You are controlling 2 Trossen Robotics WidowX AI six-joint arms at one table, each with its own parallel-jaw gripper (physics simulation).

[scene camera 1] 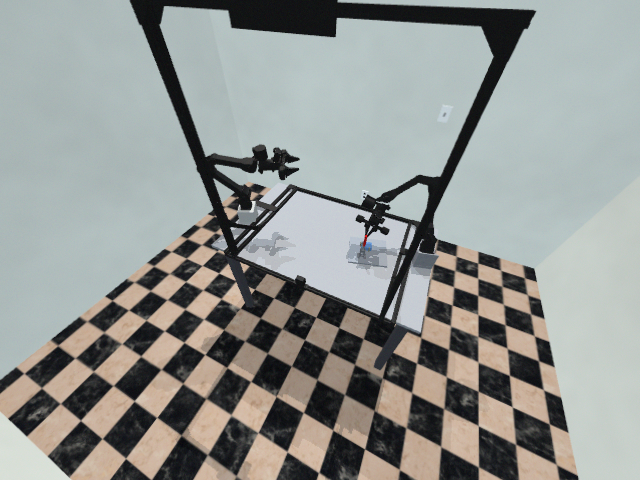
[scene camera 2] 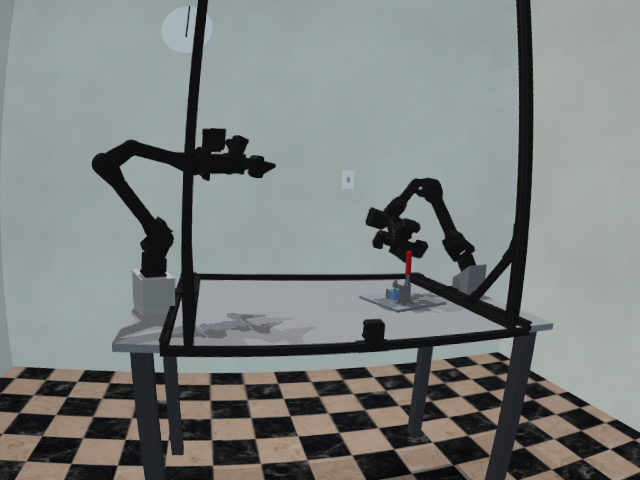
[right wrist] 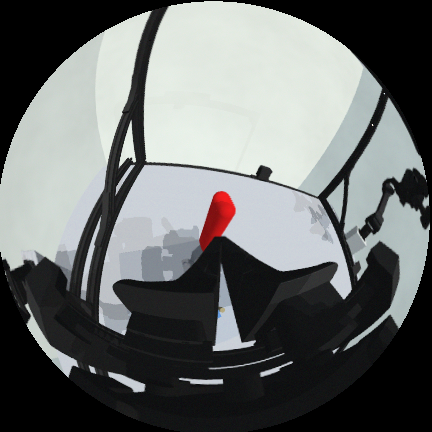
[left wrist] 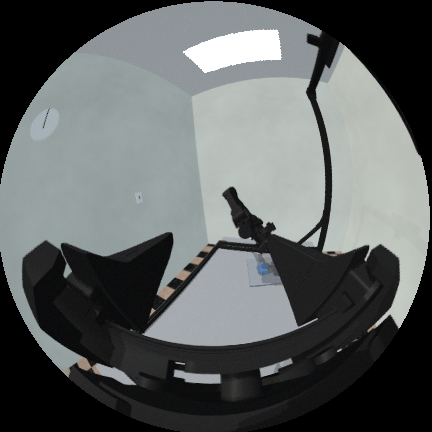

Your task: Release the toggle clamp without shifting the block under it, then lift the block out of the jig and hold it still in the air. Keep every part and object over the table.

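Places are measured from the left arm's base along level axes (x ahead, y left, z up), in millimetres.
Where they show: left gripper, fingertip midpoint: (scene camera 1: 299, 163) (scene camera 2: 267, 164) (left wrist: 221, 238); right gripper, fingertip midpoint: (scene camera 2: 405, 261) (right wrist: 219, 240); left arm's base at its link origin: (scene camera 1: 246, 206) (scene camera 2: 153, 273) (right wrist: 361, 234); right arm's base at its link origin: (scene camera 1: 426, 252) (scene camera 2: 469, 270).
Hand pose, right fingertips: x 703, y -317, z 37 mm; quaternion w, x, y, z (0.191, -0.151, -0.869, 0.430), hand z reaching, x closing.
Observation:
Each offset is from my right fingertips to the top centre of the thing. "pt": to the spot under its first point. Level surfaces: height alone.
The toggle clamp's red handle @[pt dx -2, dy -20, dz +9 mm] (scene camera 1: 365, 240) (scene camera 2: 408, 262) (right wrist: 217, 217) stands nearly upright above its grey body @[pt dx -13, dy -16, dz -102 mm] (scene camera 2: 404, 294). The blue block @[dx +35, dy +57, dz -109 mm] (scene camera 1: 368, 246) (scene camera 2: 393, 294) (left wrist: 262, 270) sits beside the clamp body on the jig's flat grey plate (scene camera 1: 380, 261) (scene camera 2: 373, 298). My right gripper (scene camera 1: 367, 234) (scene camera 2: 404, 258) (right wrist: 219, 240) is shut and empty, with its fingertips close beside the handle. They hide the handle's lower end in the right wrist view; contact cannot be told. My left gripper (scene camera 1: 298, 164) (scene camera 2: 273, 165) (left wrist: 221, 238) is open and empty, high above the left of the table.
A dark frame rail (scene camera 2: 279, 350) runs around the table top @[dz -142 mm] (scene camera 2: 248, 299), with a small black box (scene camera 2: 373, 330) on its near side. Tall black posts (scene camera 2: 524, 155) stand at the sides. The jig lies toward the right of the table in both scene views.

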